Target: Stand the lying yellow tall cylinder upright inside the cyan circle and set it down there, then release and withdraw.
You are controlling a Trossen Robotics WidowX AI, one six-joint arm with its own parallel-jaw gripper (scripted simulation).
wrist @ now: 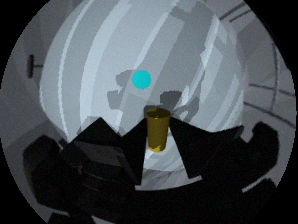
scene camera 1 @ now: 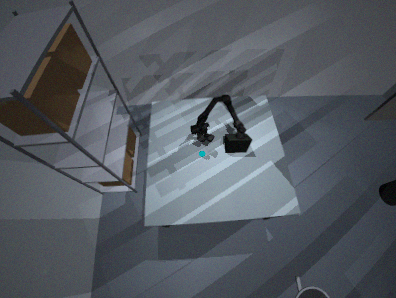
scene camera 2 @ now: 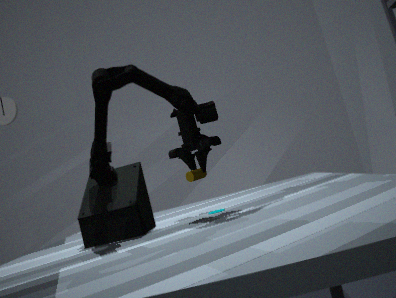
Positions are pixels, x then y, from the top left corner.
Labels:
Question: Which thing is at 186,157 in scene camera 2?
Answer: My gripper.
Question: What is my gripper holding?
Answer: A yellow cylinder.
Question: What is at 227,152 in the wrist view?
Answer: My gripper.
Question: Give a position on a yellow cylinder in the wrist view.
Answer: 158,118

